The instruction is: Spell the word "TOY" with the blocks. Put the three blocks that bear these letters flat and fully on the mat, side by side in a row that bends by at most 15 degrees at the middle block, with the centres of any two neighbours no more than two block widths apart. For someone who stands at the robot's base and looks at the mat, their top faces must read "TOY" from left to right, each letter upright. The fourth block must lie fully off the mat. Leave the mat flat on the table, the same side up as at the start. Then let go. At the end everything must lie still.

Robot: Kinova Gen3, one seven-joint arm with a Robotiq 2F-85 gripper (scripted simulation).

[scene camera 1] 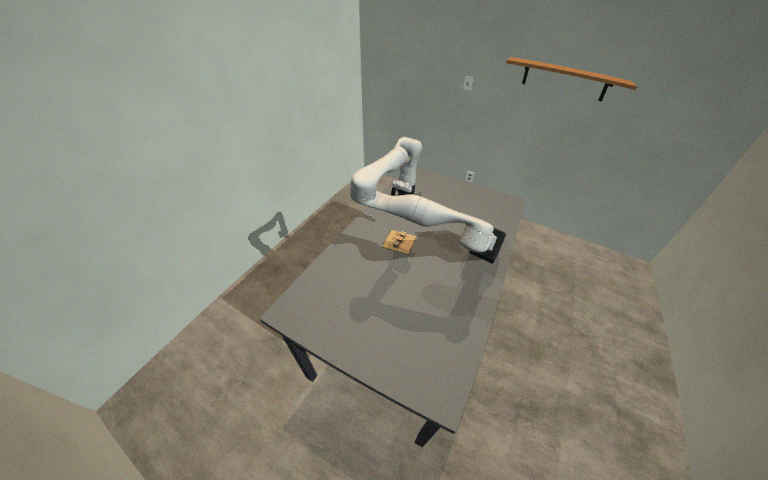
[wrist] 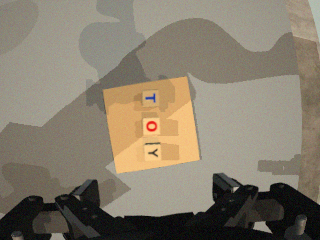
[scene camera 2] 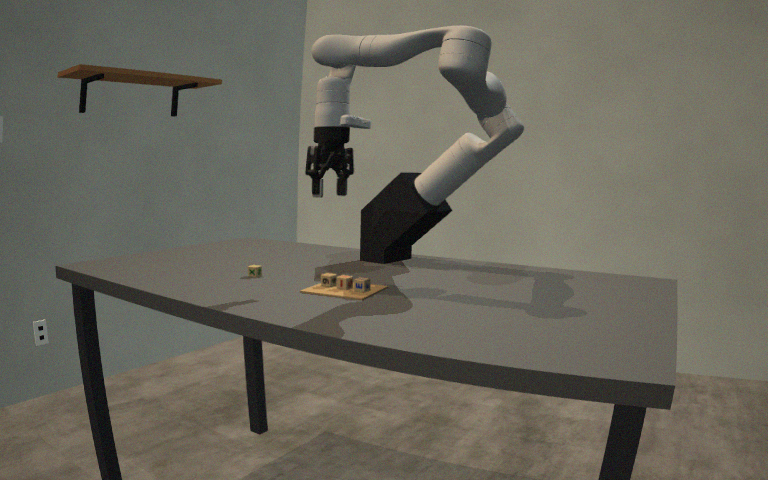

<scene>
In view: my gripper [scene camera 2: 329, 196] and a mat [scene camera 2: 317, 289].
The mat shows as well in the wrist view [wrist: 123, 105]. My gripper also shows in the wrist view [wrist: 155, 190].
</scene>
